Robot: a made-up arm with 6 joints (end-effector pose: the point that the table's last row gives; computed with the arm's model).
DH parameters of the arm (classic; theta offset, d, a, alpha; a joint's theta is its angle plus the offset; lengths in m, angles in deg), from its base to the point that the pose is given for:
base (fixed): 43.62 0 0.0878 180
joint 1: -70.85 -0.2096 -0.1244 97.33
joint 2: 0 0.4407 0.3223 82.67
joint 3: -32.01 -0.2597 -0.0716 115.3
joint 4: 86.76 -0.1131 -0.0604 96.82
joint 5: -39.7 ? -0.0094 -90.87
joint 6: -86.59 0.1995 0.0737 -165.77
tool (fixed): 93.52 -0.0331 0 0
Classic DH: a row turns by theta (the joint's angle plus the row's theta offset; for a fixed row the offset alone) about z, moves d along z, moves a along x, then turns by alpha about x.
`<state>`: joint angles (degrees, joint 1 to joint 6).
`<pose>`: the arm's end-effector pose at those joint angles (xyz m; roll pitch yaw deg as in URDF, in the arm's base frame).
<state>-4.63 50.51 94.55 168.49 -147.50 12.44</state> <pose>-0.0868 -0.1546 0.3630 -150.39 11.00 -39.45</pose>
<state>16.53 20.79 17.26 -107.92 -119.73 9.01</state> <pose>-0.8678 -0.0916 -0.1887 84.57 57.80 45.87</pose>
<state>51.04 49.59 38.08 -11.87 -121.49 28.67</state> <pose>-0.7095 0.4873 -0.2228 122.12 22.62 32.53</pose>
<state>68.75 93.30 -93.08 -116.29 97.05 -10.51</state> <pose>-0.9273 0.1804 -0.3730 93.63 41.62 38.77</pose>
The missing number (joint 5, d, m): 0.2864
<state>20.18 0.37 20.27 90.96 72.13 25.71</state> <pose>-0.1725 0.3104 0.3132 -79.14 -35.81 121.95</pose>
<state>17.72 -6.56 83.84 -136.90 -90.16 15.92</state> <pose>-0.3960 -0.2291 -0.1494 39.71 53.66 61.75</pose>
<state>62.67 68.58 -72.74 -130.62 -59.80 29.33</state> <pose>-0.5921 0.1546 -0.5645 62.75 -12.22 -158.19</pose>
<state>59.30 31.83 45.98 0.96 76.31 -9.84</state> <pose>-0.3827 0.5078 -0.4446 30.04 -4.48 -177.86</pose>
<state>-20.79 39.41 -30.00 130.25 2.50 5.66</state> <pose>-0.3175 -0.5327 0.2200 -99.74 -28.18 55.49</pose>
